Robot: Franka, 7 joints.
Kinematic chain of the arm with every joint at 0, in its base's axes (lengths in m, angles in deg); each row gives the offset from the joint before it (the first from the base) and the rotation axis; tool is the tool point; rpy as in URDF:
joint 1: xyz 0 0 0.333 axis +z
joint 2: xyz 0 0 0 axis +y
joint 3: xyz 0 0 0.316 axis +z
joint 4: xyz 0.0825 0 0 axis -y
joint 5: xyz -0.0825 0 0.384 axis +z
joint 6: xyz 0 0 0 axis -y
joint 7: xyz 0.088 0 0 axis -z
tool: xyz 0 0 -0.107 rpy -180 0 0
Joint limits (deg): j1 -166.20..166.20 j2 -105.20..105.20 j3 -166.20..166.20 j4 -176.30..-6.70 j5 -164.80..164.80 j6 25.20..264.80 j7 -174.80..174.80
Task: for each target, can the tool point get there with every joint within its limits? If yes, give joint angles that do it. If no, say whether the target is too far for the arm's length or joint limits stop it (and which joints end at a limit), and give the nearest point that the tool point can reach.
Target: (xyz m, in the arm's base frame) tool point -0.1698 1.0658 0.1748
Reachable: no: too far | nearest point -0.1335 0.8383 0.2086 | short by 0.233 m
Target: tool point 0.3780 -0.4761 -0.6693
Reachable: no: too far | nearest point 0.2953 -0.3719 -0.3250 | short by 0.369 m
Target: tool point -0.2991 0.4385 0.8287
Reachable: yes | joints -107.55 -28.83 -80.52 -71.05 -122.65 54.54 -142.63
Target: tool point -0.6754 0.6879 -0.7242
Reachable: no: too far | nearest point -0.4239 0.4317 -0.2523 | short by 0.593 m
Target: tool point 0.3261 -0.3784 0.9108
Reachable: yes | joints -24.56 7.45 -44.90 -53.42 77.52 80.68 101.81
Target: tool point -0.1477 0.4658 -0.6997
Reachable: no: too far | nearest point -0.1225 0.3864 -0.3466 | short by 0.363 m
